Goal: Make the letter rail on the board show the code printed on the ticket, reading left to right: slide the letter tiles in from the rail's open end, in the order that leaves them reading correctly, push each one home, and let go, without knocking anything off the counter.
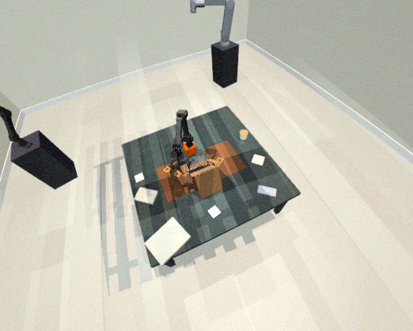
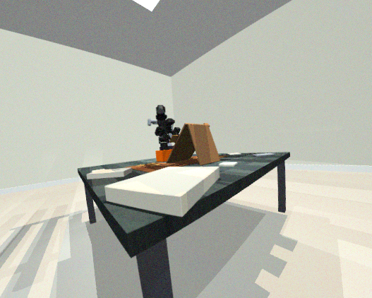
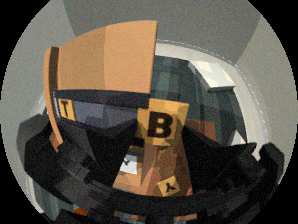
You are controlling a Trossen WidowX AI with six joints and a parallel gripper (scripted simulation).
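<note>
The white ticket is 50 mm behind my gripper tip, 80 mm to the left of it and 70 mm below it. Also, from my gripper tip: yellow letter tile (40 mm behind, 360 mm to the left, 170 mm below); flat white slab (120 mm behind, 370 mm to the right, 160 mm below); mat (110 mm behind, 170 mm to the left, 170 mm below).
</note>
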